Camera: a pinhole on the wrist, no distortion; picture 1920 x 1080 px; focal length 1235.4 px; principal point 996.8 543.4 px. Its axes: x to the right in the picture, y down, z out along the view. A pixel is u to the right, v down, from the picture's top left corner.
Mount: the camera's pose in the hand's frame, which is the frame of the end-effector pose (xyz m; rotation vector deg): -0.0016 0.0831 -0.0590 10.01 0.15 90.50
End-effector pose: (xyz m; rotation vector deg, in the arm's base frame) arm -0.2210 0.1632 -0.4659 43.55 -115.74 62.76
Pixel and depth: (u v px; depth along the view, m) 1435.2 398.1 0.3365
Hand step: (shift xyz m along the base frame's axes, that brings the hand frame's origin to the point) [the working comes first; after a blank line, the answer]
In the camera's frame: 0.1194 -0.0396 0.3365

-0.2545 -0.1792 -0.1261
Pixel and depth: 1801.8 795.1 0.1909
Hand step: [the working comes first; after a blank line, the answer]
In the camera's frame: 0.1244 0.0389 0.1909

-0.1738 -0.0382 -0.1576
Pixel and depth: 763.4 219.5 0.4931
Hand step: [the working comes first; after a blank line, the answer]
In the camera's frame: -0.0932 -0.1293 0.4931

-0.1820 -0.4081 0.0157
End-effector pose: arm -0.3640 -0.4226 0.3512 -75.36 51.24 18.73
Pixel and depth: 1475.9 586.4 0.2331
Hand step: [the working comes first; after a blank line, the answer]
In the camera's frame: 0.0904 0.0081 0.2331

-0.0198 0.2035 -0.1156
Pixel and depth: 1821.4 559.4 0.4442
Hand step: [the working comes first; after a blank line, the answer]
In the camera's frame: 0.2965 0.0058 0.4442

-0.0387 0.4590 -0.2620
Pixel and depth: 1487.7 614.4 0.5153
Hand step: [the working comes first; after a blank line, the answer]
In the camera's frame: 0.2048 0.0296 0.5153

0.0420 0.4947 -0.1830
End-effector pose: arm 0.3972 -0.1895 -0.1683 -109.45 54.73 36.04
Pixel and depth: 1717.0 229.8 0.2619
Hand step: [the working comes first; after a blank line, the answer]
In the camera's frame: 0.1527 -0.0665 0.2619

-0.1265 0.0835 -0.2693
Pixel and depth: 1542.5 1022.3 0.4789
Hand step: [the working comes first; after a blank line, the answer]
In the camera's frame: 0.2115 0.1856 0.4789

-0.2940 0.3752 -0.2385
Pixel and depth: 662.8 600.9 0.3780
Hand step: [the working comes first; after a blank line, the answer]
In the camera's frame: -0.1022 0.0176 0.3780

0.0474 0.2768 -0.1356
